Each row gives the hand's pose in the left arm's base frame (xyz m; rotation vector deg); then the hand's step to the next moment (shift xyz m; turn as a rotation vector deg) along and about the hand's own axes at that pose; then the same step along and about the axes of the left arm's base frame.
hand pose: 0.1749 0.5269 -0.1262 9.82 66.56 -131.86
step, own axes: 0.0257 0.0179 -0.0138 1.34 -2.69 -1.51
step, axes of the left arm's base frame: -0.0139 -0.0085 -0.0301 -2.74 1.89 0.50
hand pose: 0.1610 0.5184 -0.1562 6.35 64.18 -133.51
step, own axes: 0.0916 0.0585 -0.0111 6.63 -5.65 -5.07
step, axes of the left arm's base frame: -0.0496 -0.0615 -0.0755 -9.28 3.71 -1.33
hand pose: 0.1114 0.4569 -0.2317 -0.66 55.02 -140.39
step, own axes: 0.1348 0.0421 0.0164 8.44 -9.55 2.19
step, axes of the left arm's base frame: -0.0956 -0.0983 -0.0375 -11.27 0.71 6.30
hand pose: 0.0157 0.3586 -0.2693 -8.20 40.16 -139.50
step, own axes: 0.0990 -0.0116 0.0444 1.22 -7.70 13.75
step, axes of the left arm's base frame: -0.0756 -0.0688 0.0382 -1.46 -1.64 15.65
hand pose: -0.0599 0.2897 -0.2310 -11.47 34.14 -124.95
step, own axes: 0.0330 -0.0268 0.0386 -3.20 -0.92 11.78
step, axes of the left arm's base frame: -0.0264 -0.0247 0.0446 5.38 -1.12 10.94
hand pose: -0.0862 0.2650 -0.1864 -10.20 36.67 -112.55
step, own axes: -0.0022 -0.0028 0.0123 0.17 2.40 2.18
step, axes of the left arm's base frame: 0.0036 -0.0015 0.0122 2.67 -1.75 0.60
